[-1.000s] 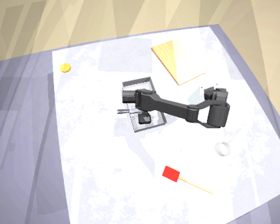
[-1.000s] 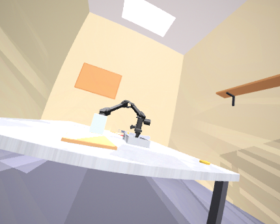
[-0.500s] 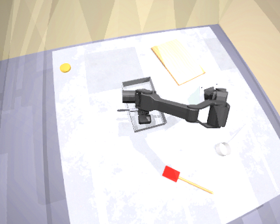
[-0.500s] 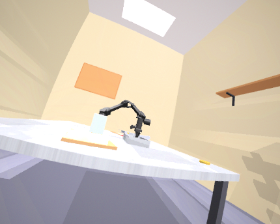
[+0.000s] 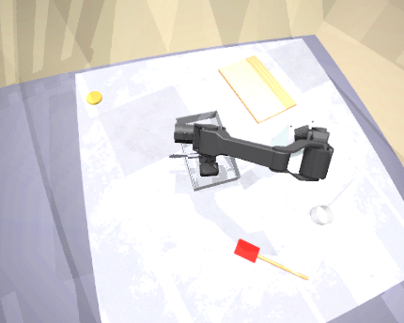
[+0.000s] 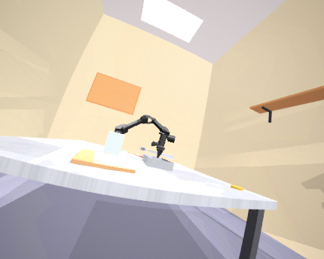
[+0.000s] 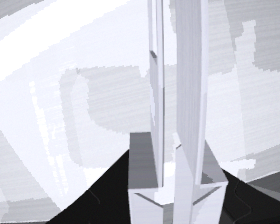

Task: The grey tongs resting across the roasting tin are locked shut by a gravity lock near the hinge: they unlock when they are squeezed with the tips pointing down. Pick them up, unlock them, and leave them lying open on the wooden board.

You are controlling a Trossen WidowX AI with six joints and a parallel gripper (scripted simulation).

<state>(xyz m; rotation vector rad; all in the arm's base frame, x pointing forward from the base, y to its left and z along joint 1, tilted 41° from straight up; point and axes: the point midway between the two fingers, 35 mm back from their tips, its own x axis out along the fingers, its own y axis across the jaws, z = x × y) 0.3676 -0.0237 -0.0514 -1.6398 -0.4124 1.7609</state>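
Now: the grey roasting tin 5 cm to the right of my gripper tip, 3 cm below it and 2 cm behind it. From my gripper tip the other things lie so: wooden board 38 cm behind, 30 cm to the right, 5 cm below.
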